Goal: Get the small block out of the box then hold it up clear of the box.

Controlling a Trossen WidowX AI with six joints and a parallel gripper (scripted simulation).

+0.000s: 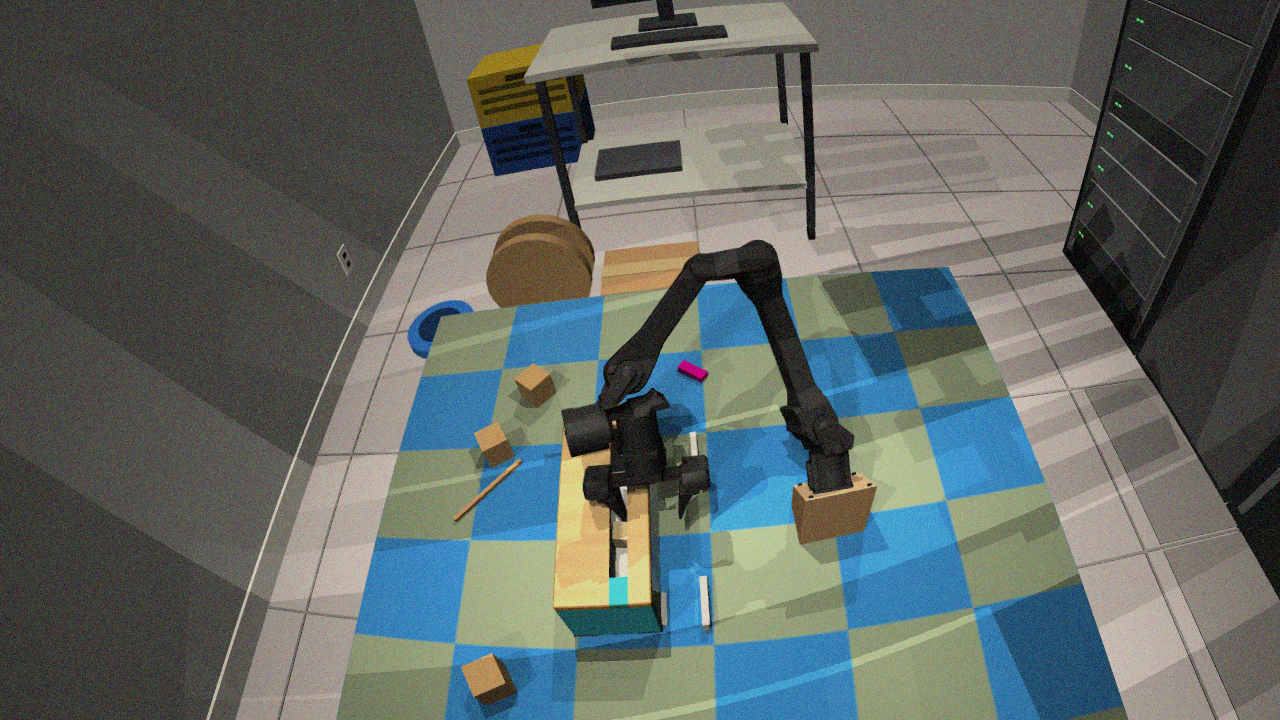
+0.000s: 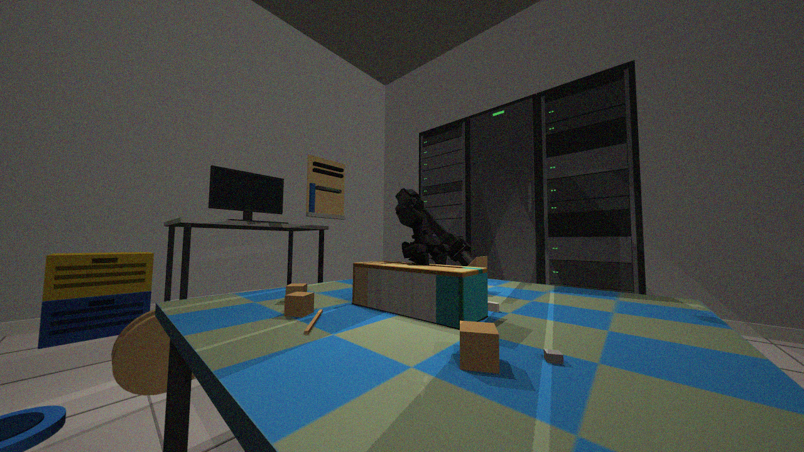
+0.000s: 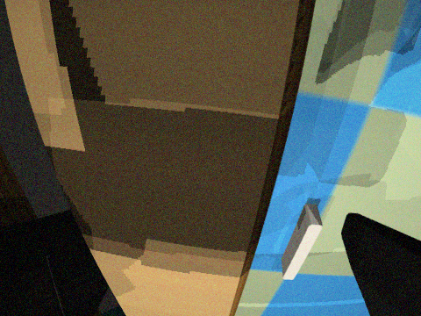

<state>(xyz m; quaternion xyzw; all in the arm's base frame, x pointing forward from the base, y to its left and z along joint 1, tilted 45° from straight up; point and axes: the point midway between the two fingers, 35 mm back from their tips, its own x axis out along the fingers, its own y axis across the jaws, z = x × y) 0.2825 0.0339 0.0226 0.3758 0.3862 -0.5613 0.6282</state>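
Now: gripper tip 50 mm short of the tan block and 20 mm to the right of it. The rest, counted from my gripper tip: long tan box: 40 mm ahead, 30 mm to the right, 30 mm below; then small metal piece: 170 mm ahead, 360 mm to the left, 80 mm below; then thin stick: 330 mm ahead, 130 mm to the right, 90 mm below.
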